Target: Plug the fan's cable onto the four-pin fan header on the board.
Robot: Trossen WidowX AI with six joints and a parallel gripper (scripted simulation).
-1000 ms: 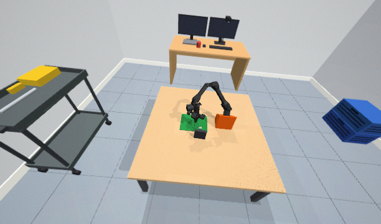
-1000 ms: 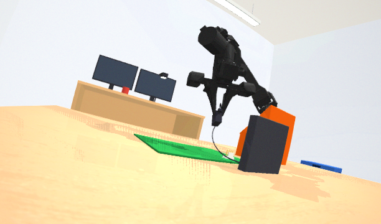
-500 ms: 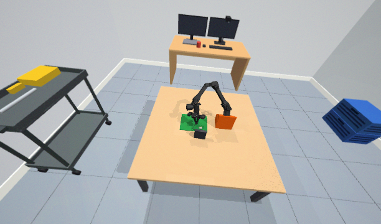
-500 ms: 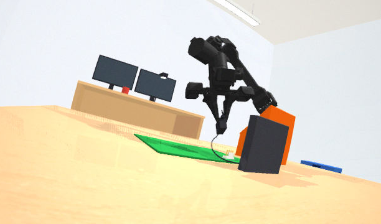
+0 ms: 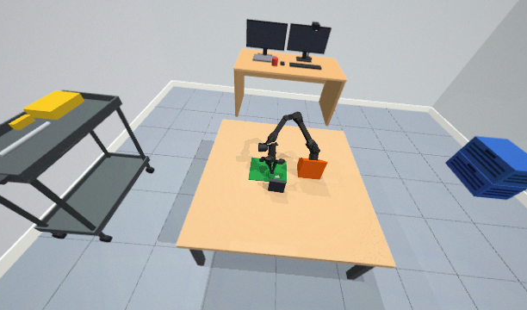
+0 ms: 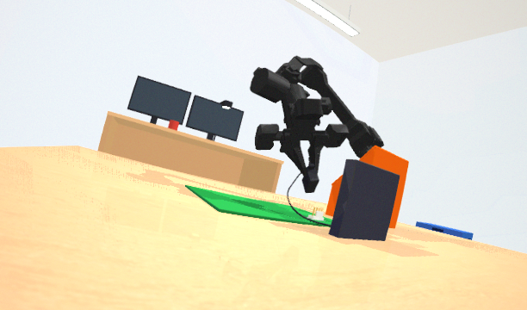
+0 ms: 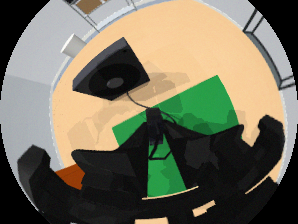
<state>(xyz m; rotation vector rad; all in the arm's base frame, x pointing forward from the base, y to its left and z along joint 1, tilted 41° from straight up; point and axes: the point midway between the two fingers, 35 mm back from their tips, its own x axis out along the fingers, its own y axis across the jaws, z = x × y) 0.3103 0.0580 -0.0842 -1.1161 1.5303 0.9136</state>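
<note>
The green board is 10 cm below my gripper tip, 8 cm to the right of it and 3 cm ahead of it. The rest, counted from my gripper tip: black fan 10 cm to the left, 5 cm behind, 3 cm below; then black plug 1 cm below; then white four-pin header 9 cm below, 5 cm behind, 2 cm to the right.
</note>
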